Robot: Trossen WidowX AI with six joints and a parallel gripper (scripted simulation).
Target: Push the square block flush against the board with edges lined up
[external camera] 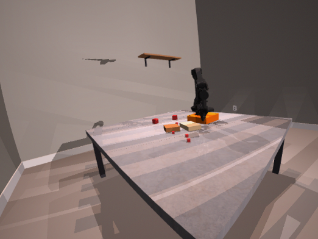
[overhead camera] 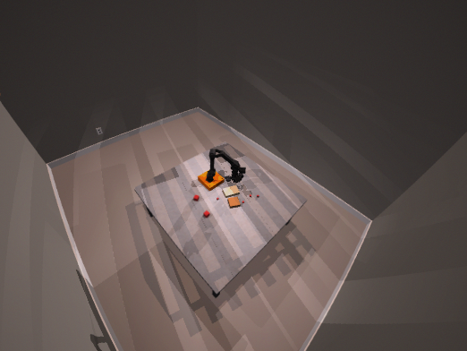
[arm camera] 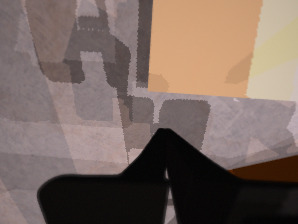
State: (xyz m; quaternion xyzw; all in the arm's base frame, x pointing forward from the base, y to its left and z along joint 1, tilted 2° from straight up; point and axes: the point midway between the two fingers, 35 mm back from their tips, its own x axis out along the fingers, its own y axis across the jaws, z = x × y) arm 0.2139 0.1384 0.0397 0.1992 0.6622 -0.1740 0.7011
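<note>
Now: gripper tip 9 cm to the left of the board, 4 cm above it and 3 cm short of it. Also, from my gripper tip: square block: 18 cm to the right, 14 cm ahead, 4 cm below.
</note>
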